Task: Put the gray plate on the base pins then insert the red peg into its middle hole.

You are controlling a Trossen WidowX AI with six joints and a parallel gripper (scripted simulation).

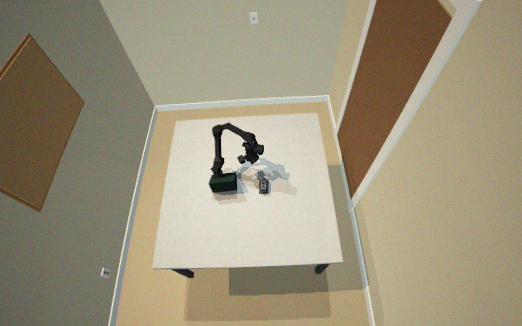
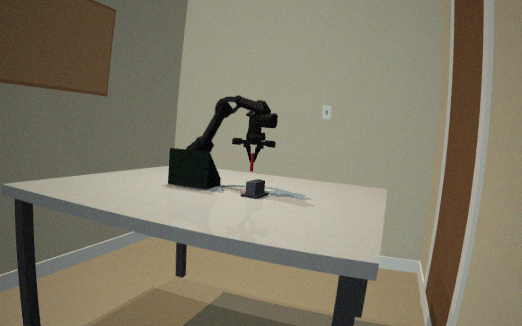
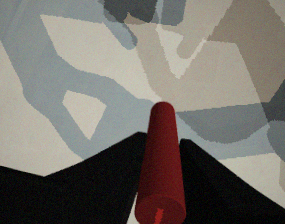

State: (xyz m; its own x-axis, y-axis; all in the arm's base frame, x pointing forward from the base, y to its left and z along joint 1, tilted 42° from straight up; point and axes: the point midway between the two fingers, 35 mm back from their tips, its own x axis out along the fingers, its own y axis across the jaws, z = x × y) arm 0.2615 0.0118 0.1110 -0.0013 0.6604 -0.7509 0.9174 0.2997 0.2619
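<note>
The gray plate lies 70 mm ahead of my gripper tip, 170 mm to the right of it and 70 mm below it. The rest, counted from my gripper tip: dark base (70 mm ahead, 170 mm to the right, 110 mm below); then red peg (right at my gripper tip).
</note>
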